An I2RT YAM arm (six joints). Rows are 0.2 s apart.
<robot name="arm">
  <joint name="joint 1" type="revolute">
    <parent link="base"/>
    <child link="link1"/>
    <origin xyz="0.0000 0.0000 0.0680"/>
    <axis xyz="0 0 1"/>
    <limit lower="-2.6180" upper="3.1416"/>
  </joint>
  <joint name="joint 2" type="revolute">
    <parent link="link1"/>
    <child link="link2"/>
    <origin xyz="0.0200 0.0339 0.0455"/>
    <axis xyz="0 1 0"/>
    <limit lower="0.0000" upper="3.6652"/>
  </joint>
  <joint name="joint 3" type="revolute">
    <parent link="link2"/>
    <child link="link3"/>
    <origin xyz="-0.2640 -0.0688 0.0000"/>
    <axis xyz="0 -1 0"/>
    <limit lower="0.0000" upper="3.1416"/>
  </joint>
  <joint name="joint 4" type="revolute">
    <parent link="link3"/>
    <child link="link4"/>
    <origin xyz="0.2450 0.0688 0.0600"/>
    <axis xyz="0 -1 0"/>
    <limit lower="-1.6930" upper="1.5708"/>
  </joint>
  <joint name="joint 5" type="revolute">
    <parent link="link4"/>
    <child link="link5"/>
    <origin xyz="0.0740 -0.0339 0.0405"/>
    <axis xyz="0 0 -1"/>
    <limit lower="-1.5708" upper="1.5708"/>
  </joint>
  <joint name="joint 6" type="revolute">
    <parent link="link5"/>
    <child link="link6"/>
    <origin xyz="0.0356 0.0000 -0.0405"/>
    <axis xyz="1 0 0"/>
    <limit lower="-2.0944" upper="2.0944"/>
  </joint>
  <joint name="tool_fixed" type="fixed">
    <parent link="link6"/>
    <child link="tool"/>
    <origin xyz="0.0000 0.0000 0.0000" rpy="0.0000 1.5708 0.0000"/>
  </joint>
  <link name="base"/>
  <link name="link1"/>
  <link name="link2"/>
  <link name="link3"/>
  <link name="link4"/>
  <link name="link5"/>
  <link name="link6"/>
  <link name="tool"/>
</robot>
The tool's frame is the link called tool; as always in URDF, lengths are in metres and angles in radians.
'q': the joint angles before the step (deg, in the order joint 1, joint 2, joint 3, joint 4, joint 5, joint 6). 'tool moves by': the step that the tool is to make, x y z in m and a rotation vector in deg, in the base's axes. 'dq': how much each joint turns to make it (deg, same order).
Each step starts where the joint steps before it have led.
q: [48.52, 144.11, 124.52, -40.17, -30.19, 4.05]
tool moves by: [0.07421, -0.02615, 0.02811, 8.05, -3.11, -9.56]
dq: [-7.43, 6.61, 16.32, 0.44, -1.63, 4.41]
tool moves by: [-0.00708, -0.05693, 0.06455, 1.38, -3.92, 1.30]
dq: [-4.31, -15.35, -13.79, -1.01, -2.60, -6.16]
